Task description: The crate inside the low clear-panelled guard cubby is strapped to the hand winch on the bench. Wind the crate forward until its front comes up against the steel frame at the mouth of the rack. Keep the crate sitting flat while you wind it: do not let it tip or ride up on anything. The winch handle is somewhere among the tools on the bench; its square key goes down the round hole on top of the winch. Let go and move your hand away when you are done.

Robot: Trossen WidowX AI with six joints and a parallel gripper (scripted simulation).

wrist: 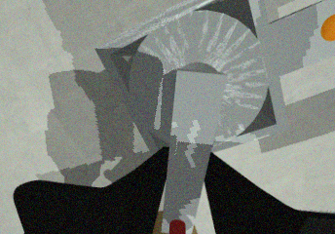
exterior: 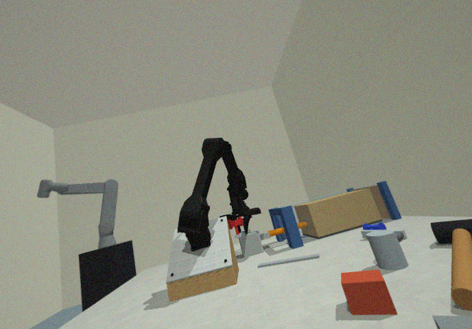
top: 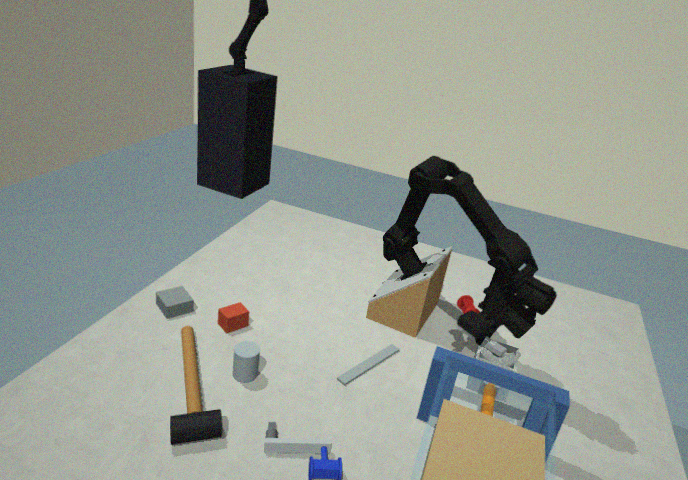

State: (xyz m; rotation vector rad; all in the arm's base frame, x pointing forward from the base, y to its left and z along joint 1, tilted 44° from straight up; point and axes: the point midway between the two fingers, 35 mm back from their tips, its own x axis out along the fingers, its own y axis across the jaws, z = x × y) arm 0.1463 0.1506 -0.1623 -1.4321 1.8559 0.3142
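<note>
My gripper tip is 2 cm to the left of the red-knobbed crank handle, 2 cm below it and 1 cm past it. The rest, counted from my gripper tip: blue steel frame (18 cm ahead, 5 cm to the left, 2 cm above); red knob (5 cm to the right, 5 cm above, 2 cm behind); winch (6 cm below, 3 cm to the left).
</note>
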